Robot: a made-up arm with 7 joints.
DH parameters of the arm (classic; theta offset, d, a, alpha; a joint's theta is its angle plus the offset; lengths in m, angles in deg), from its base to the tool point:
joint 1: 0 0.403 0 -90
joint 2: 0 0 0 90
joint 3: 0 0.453 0.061 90
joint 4: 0 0 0.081 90
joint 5: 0 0.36 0 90
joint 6: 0 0 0.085 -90
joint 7: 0 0.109 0 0
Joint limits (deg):
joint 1: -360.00..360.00
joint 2: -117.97..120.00
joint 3: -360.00..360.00
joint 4: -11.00..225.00
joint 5: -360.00..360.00
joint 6: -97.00..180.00
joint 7: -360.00..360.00
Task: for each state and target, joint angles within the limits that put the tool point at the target. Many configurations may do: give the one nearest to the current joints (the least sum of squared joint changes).
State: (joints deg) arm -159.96 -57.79 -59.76 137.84 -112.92 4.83 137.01
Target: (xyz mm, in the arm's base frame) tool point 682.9 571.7 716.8
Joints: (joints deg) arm -153.61 -78.98 -65.81 150.24 -110.99 17.77 137.01
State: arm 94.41 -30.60 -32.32 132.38 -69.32 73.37 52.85
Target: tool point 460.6 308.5 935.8
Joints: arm 80.54 4.42 -41.79 97.61 -65.00 75.19 52.85
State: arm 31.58 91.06 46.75 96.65 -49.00 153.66 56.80
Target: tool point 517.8 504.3 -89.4
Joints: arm 33.59 105.17 45.01 141.66 -68.44 96.95 56.80
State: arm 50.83 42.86 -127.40 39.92 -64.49 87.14 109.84
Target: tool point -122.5 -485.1 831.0
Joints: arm 39.30 5.86 -137.32 74.84 -73.16 76.14 109.84
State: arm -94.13 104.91 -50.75 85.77 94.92 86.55 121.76
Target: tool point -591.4 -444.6 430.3
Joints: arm -99.42 70.23 -83.41 86.32 95.22 82.01 121.76
